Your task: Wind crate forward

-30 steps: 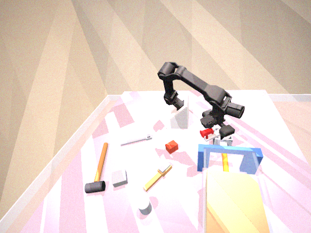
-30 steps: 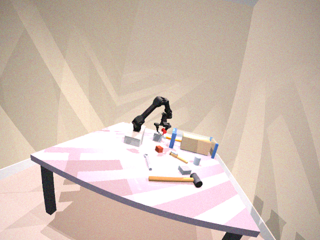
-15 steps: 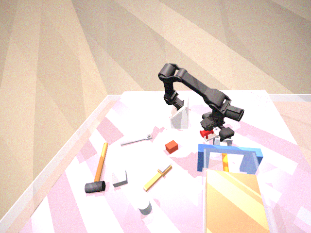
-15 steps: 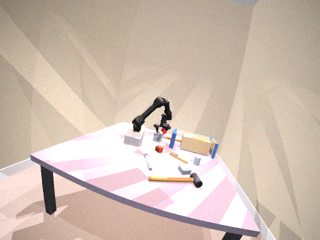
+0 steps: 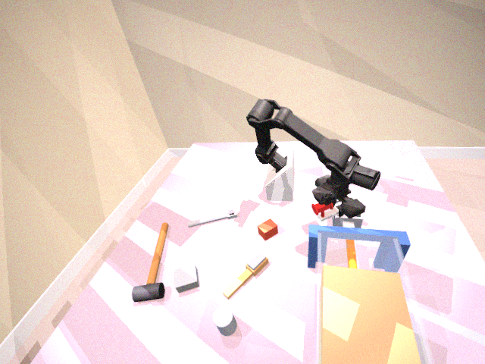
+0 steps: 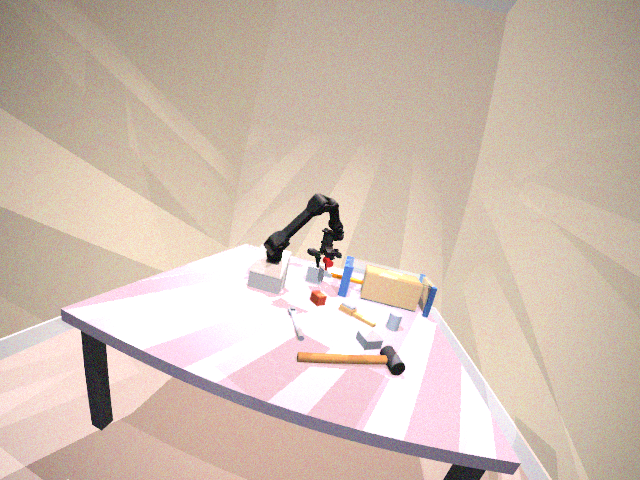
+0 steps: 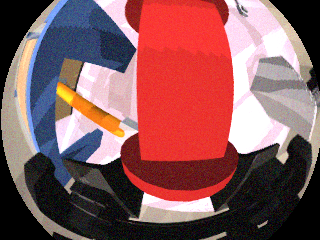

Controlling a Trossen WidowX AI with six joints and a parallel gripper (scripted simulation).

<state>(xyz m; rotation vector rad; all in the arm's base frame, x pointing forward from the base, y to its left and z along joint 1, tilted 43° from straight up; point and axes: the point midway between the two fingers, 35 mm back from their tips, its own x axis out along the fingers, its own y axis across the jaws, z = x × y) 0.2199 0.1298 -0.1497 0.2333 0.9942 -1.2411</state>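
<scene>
The red knob is 30 mm ahead of my gripper tip, 50 mm to the right of it and 40 mm above it. From my gripper tip the other things lie so: grey winch: 40 mm behind, 40 mm to the left, 60 mm below; then frame: 130 mm ahead, 30 mm to the left, 10 mm above; then crank handle: 10 mm ahead, 10 mm to the right, 20 mm above.
</scene>
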